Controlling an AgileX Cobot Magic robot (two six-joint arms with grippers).
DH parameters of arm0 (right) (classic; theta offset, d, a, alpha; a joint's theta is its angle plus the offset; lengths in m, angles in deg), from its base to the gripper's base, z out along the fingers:
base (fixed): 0 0 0 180
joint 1: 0 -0.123 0 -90
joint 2: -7.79 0 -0.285 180
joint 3: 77.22 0 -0.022 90
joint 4: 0 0.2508 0 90
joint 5: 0 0 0.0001 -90
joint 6: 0 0.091 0 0
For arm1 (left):
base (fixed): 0 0 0 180
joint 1: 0 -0.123 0 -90
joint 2: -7.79 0 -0.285 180
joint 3: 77.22 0 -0.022 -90
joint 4: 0 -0.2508 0 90
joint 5: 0 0 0.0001 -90
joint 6: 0 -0.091 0 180
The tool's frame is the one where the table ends.
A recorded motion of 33 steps. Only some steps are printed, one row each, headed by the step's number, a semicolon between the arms.
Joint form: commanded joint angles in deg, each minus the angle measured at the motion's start. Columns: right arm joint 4, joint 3, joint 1, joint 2, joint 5, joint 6; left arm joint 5, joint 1, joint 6, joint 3, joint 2, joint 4.
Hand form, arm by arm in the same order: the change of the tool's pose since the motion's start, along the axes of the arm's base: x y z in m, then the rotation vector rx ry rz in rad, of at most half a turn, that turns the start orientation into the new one. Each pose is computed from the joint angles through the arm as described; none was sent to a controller.
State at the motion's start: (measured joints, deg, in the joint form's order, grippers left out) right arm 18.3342 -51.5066 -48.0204 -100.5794 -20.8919 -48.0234; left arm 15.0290 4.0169 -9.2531 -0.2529 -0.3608 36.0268
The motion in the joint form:
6: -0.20 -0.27 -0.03 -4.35 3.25 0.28; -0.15 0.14 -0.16 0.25 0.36 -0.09
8: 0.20 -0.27 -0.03 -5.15 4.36 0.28; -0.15 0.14 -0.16 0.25 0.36 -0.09
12: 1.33 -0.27 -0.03 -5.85 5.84 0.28; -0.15 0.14 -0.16 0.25 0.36 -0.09
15: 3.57 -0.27 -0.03 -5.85 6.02 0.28; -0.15 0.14 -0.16 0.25 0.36 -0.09
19: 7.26 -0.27 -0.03 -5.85 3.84 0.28; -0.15 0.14 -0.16 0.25 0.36 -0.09
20: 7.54 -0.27 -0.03 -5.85 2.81 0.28; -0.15 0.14 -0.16 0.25 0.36 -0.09
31: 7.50 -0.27 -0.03 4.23 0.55 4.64; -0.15 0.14 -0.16 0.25 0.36 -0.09
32: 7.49 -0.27 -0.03 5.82 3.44 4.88; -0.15 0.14 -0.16 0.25 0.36 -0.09
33: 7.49 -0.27 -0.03 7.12 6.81 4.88; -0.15 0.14 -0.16 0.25 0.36 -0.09
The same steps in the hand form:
6: 0.0059 0.0043 -0.0219 -0.0220 0.0022 -0.0136; -0.0003 0.0001 -0.0010 0.0038 -0.0047 -0.0011
8: 0.0072 0.0054 -0.0259 -0.0187 -0.0006 -0.0229; -0.0003 0.0001 -0.0010 0.0038 -0.0047 -0.0011
12: 0.0089 0.0068 -0.0289 -0.0053 -0.0036 -0.0434; -0.0003 0.0001 -0.0010 0.0038 -0.0047 -0.0011
15: 0.0087 0.0077 -0.0286 0.0129 0.0131 -0.0740; -0.0003 0.0001 -0.0010 0.0038 -0.0047 -0.0011
19: 0.0049 0.0078 -0.0294 0.0205 0.0761 -0.1134; -0.0003 0.0001 -0.0010 0.0038 -0.0047 -0.0011
20: 0.0035 0.0073 -0.0299 0.0136 0.0934 -0.1125; -0.0003 0.0001 -0.0010 0.0038 -0.0047 -0.0011
31: -0.0030 0.0022 0.0267 0.1464 0.0485 -0.1598; -0.0003 0.0001 -0.0010 0.0038 -0.0047 -0.0011
32: -0.0004 0.0024 0.0378 0.1975 -0.0062 -0.1749; -0.0003 0.0001 -0.0010 0.0038 -0.0047 -0.0011
33: 0.0028 0.0026 0.0480 0.2487 -0.0660 -0.1893; -0.0003 0.0001 -0.0010 0.0038 -0.0047 -0.0011

